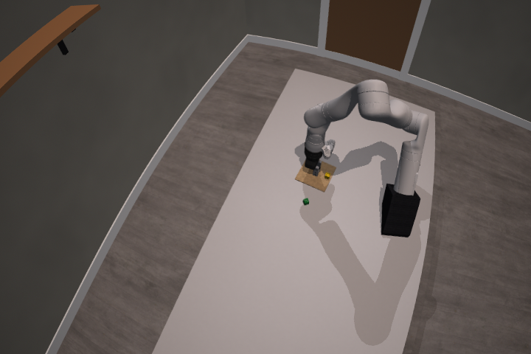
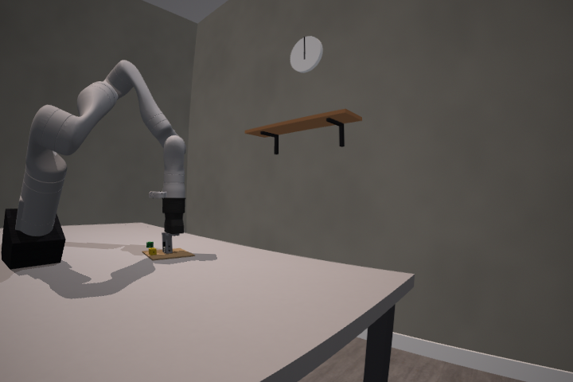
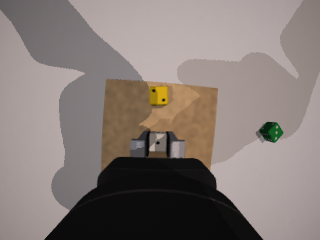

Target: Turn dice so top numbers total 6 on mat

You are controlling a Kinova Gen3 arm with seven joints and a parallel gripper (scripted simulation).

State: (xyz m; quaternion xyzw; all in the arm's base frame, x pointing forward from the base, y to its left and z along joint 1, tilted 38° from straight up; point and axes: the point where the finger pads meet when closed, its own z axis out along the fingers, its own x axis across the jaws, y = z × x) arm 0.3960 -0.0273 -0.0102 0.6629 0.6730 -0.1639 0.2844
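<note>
Right now the white die is 10 mm below my hand. Also, from my hand: green die 150 mm to the left, 10 mm below, 10 mm behind; yellow die 50 mm behind, 10 mm below; tan mat 20 mm below.
</note>
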